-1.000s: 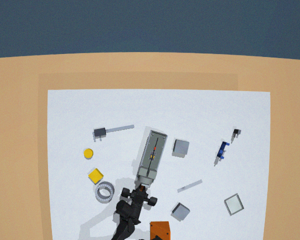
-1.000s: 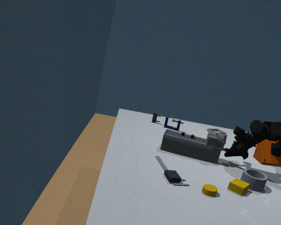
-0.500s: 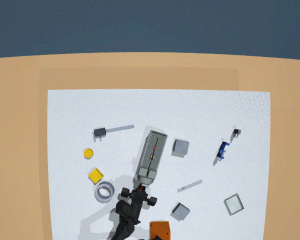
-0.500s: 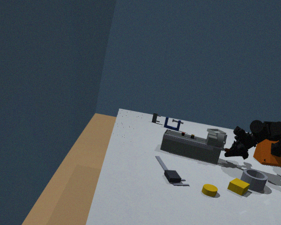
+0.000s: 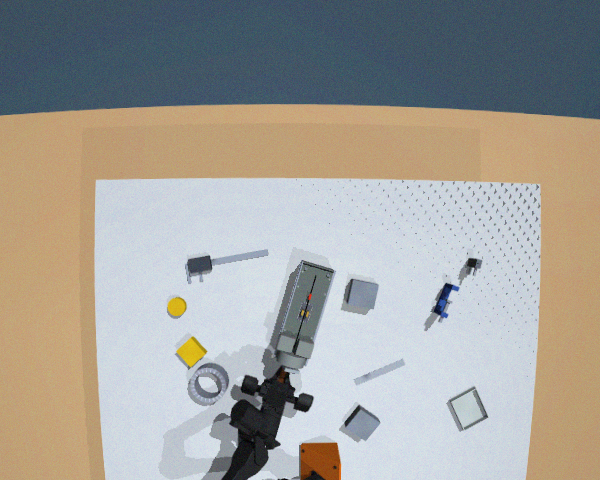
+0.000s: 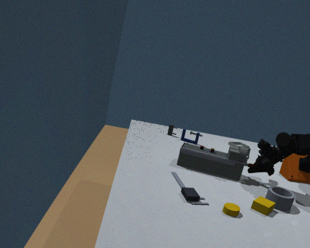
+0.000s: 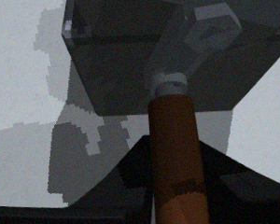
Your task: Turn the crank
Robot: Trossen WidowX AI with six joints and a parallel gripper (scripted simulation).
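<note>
Now: gripper tip 21 cm short of the red pointer, 4 cm to the left of it and 5 cm below it. From my gripper tip the other things lie so: flat grey bar (27 cm to the right, 3 cm below); brown crank handle (2 cm behind, 3 cm above); yellow block (26 cm to the left, 2 cm below).
</note>
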